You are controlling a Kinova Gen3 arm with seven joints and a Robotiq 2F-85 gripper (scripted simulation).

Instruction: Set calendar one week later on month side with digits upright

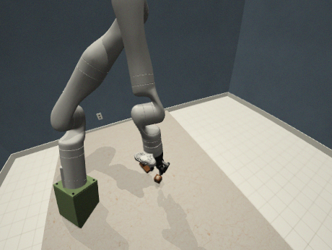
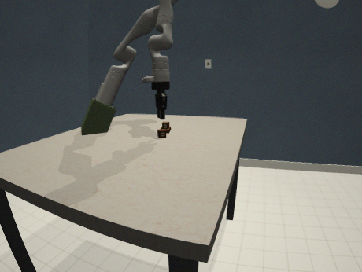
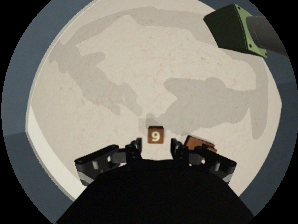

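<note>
My hand is 8 cm above the brown digit cube. From my hand the other things lie so: brown calendar tray: 11 cm to the left, 9 cm below, 4 cm behind.
</note>
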